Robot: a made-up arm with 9 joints.
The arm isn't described. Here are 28 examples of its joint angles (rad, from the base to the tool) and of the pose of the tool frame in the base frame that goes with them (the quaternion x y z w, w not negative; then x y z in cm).
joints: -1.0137 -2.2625 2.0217 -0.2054 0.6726 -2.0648 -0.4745 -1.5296 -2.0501
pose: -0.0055 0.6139 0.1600 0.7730 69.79 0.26 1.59
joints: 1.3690 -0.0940 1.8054 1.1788 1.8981 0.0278 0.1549 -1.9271 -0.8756
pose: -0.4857 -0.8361 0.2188 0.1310 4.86 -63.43 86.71
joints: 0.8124 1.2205 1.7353 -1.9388 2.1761 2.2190 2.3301 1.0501 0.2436
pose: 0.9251 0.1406 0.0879 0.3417 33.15 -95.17 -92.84
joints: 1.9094 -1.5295 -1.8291 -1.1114 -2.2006 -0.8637 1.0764 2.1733 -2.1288
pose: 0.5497 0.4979 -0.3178 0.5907 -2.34 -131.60 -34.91
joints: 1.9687 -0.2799 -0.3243 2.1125 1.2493 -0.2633 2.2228 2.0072 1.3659
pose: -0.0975 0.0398 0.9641 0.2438 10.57 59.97 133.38
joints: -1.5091 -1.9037 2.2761 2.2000 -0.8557 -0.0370 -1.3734 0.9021 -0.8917
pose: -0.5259 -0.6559 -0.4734 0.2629 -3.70 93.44 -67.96
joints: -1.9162 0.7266 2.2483 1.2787 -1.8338 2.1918 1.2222 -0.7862 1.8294
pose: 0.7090 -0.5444 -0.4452 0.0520 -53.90 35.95 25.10
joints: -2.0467 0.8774 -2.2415 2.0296 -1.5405 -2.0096 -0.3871 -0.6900 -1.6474
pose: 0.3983 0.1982 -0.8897 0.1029 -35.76 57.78 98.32
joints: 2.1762 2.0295 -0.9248 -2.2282 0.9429 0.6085 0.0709 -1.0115 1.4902
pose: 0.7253 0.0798 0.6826 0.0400 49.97 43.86 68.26
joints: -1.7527 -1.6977 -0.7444 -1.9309 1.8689 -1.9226 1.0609 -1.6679 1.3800
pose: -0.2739 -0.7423 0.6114 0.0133 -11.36 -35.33 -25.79
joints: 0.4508 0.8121 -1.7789 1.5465 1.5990 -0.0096 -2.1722 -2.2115 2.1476
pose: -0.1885 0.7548 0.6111 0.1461 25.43 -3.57 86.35
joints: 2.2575 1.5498 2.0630 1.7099 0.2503 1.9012 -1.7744 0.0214 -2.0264
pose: 0.4147 0.8856 0.0278 0.2070 91.56 -76.13 -36.34
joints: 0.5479 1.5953 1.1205 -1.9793 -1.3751 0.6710 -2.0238 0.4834 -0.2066
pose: -0.4036 0.5473 0.5998 0.4217 39.38 48.12 48.30
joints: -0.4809 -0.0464 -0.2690 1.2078 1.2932 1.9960 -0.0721 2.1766 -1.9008
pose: -0.0705 0.5981 -0.4191 0.6795 92.05 -100.96 123.20
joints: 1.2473 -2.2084 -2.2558 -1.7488 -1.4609 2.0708 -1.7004 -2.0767 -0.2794
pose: 0.8760 0.2092 0.3723 0.2242 -1.45 -9.56 -31.65
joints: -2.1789 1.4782 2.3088 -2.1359 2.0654 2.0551 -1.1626 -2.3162 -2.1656
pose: 0.3258 0.7045 -0.3422 0.5296 -19.36 20.18 -50.67
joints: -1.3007 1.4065 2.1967 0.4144 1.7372 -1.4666 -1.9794 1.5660 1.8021
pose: 0.0065 0.3170 -0.9306 0.1827 -92.56 -28.91 63.73
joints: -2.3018 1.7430 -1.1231 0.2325 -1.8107 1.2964 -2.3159 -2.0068 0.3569
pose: 0.2299 -0.3930 0.4058 0.7925 -23.82 29.36 23.14
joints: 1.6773 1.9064 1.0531 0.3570 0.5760 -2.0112 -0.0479 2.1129 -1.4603
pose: 0.0943 -0.6213 0.5320 0.5675 65.69 -63.16 4.11
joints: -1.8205 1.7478 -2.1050 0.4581 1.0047 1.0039 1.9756 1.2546 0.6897
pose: -0.1764 -0.6421 -0.3406 0.6638 -151.24 129.01 40.61
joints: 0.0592 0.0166 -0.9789 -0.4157 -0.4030 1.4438 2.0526 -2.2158 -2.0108
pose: 0.6703 0.4411 0.5906 0.0848 -38.98 74.00 62.76
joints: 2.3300 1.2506 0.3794 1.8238 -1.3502 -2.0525 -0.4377 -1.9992 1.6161
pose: 0.5109 0.2834 0.1807 0.7912 38.88 -0.86 8.60
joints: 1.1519 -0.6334 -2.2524 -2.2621 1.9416 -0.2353 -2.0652 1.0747 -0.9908
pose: -0.7944 -0.2466 -0.4710 0.2937 -10.93 28.36 -52.60
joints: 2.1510 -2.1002 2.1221 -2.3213 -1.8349 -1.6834 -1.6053 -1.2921 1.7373
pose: -0.7045 -0.6009 -0.3076 0.2189 -11.81 14.32 13.86
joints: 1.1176 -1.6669 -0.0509 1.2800 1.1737 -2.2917 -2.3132 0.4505 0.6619
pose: -0.7587 0.2486 -0.5914 0.1130 58.62 38.53 4.75
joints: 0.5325 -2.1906 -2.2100 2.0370 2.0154 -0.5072 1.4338 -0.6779 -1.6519
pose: 0.4047 -0.6513 0.6230 0.1545 52.70 -39.15 -32.45
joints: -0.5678 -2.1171 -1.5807 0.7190 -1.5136 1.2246 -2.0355 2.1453 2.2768
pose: -0.0803 -0.1809 -0.6704 0.7151 -36.39 65.94 38.62
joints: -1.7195 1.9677 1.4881 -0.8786 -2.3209 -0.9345 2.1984 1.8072 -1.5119
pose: 0.6293 0.4678 -0.3159 0.5342 -94.40 -99.75 -42.02
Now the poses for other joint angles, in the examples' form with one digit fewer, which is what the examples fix.
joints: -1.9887 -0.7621 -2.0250 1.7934 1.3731 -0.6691 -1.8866 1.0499 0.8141
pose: -0.052 -0.063 -0.922 0.378 40.5 13.8 83.2
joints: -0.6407 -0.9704 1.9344 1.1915 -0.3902 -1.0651 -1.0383 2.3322 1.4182
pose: 0.286 0.684 -0.361 0.566 8.7 -49.7 80.5
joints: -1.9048 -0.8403 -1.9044 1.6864 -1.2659 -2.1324 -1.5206 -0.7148 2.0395
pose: 0.604 0.234 -0.345 0.679 -1.3 -34.2 -10.2
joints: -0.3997 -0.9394 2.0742 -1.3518 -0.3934 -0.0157 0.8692 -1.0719 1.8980
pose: -0.419 0.482 0.198 0.743 27.4 -42.4 68.2
